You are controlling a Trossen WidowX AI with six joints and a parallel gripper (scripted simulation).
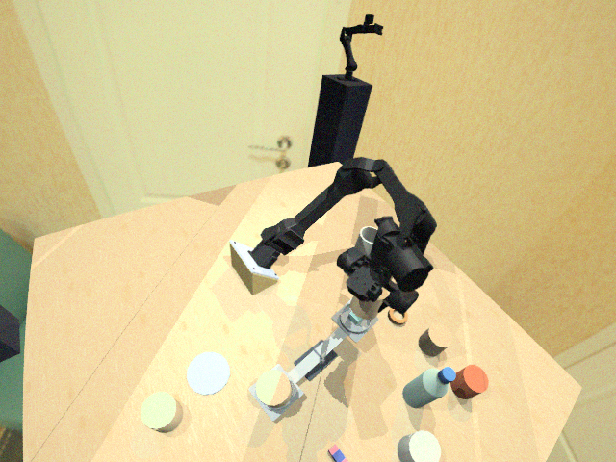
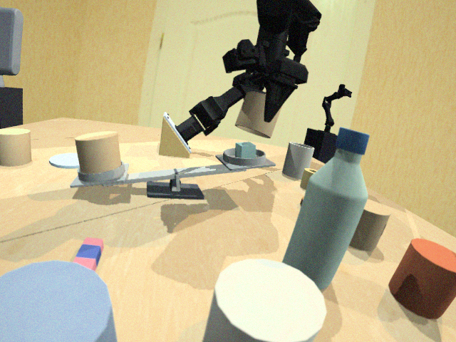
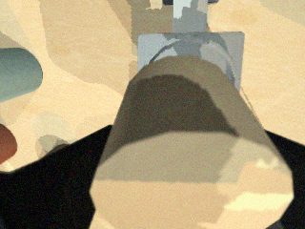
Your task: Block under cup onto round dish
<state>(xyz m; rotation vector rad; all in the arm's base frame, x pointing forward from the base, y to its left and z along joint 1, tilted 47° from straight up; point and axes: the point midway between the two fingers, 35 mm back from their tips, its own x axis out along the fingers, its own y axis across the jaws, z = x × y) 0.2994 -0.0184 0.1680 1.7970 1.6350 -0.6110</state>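
Now: gripper tip 6 cm above the teal block and 1 cm to the left of it. Round my gripper tip: red cylinder 32 cm ahead, 14 cm to the left, 11 cm below; then teal bottle 23 cm ahead, 3 cm below, 1 cm to the left; then small balance 13 cm to the right, 12 cm below, 1 cm ahead.
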